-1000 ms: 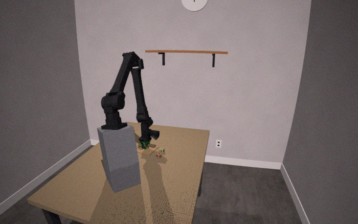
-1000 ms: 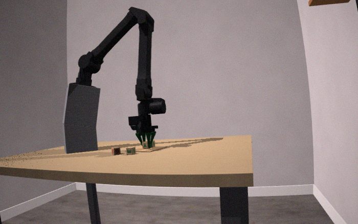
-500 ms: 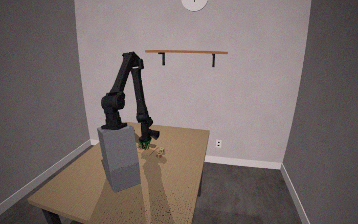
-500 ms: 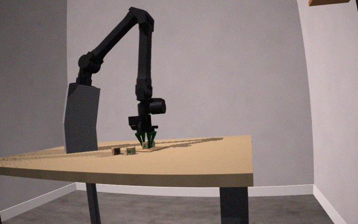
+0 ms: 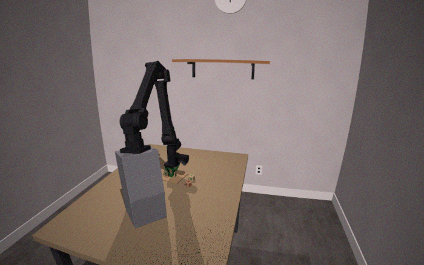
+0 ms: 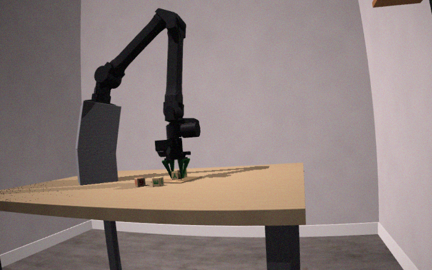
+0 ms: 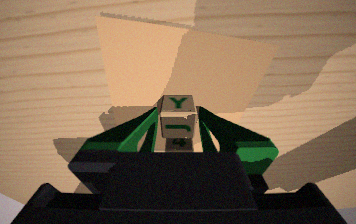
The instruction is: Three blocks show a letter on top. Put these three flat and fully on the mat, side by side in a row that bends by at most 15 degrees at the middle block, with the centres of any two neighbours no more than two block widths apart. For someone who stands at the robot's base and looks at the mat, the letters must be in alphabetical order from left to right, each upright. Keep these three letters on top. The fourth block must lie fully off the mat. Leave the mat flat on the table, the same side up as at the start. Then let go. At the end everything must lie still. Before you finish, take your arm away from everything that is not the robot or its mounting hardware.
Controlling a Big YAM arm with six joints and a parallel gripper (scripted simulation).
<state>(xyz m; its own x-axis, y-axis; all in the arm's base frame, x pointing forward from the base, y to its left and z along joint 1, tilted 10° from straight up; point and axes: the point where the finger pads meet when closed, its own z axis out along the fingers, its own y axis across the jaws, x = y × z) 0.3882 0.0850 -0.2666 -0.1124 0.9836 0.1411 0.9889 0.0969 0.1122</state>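
The green-lettered block lies right at my hand. Also, from my hand: dark block: 40 mm to the left, 10 mm behind; pale mat: 10 mm below.
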